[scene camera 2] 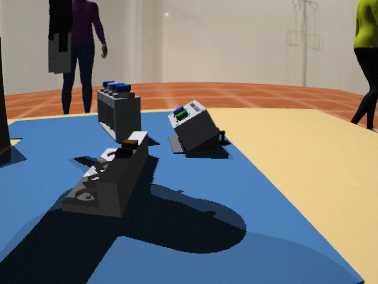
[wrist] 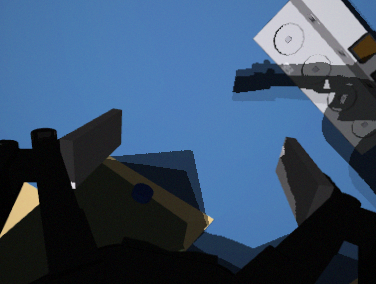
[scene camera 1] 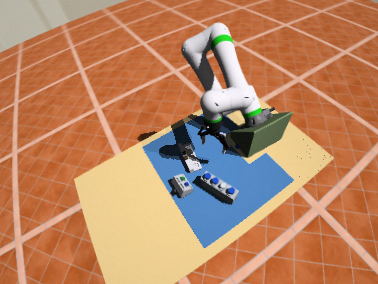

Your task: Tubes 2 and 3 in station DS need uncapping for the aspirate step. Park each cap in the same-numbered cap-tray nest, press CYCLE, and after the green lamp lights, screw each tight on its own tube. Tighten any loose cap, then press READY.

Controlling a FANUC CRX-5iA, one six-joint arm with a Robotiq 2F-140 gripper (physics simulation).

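Seen in the pictures: gripper, between the fingertips: (scene camera 2: 58, 72) (wrist: 199, 140) (scene camera 1: 213, 147); arm's base, origin of its link: (scene camera 1: 256, 123).
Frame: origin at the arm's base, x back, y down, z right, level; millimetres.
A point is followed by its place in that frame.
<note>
My gripper (scene camera 1: 214, 142) {y -19, x -339, z -18 mm} (wrist: 199, 140) {y -19, x -339, z -18 mm} is wide open and empty, above the blue mat between the green box and the cap tray. Part of it shows at the top left of scene camera 2. The low white cap tray (scene camera 1: 193, 165) {y 139, x -460, z 17 mm} (scene camera 2: 107, 189) {y 110, x -474, z 206 mm} (wrist: 272, 39) {y 136, x -446, z -2 mm} has several round nests; no cap shows in them in the wrist view, though shadow covers some. The grey tube rack (scene camera 1: 212, 192) (scene camera 2: 127, 112) holds a row of upright tubes, with three blue caps and one white top. The button box (scene camera 1: 181, 186) {y 65, x -612, z -97 mm} (scene camera 2: 199, 129) {y 101, x -610, z -15 mm} has a green button (scene camera 1: 182, 178) {y 77, x -582, z -50 mm} (scene camera 2: 181, 115) {y 79, x -578, z -36 mm} and a blue button (scene camera 1: 187, 184) {y 80, x -575, z -98 mm} (scene camera 2: 178, 109) {y 77, x -576, z -90 mm}.
A dark green box (scene camera 1: 271, 135) {y 16, x 26, z -122 mm} stands beside the arm's base. A dark blue round thing (wrist: 142, 193) {y 123, x -154, z -15 mm} shows against it; I cannot tell what it is. An amber block (scene camera 2: 130, 143) {y 94, x -492, z 85 mm} (wrist: 365, 47) {y 93, x -490, z 75 mm} sits on the tray's raised edge. Two people stand beyond the table.
</note>
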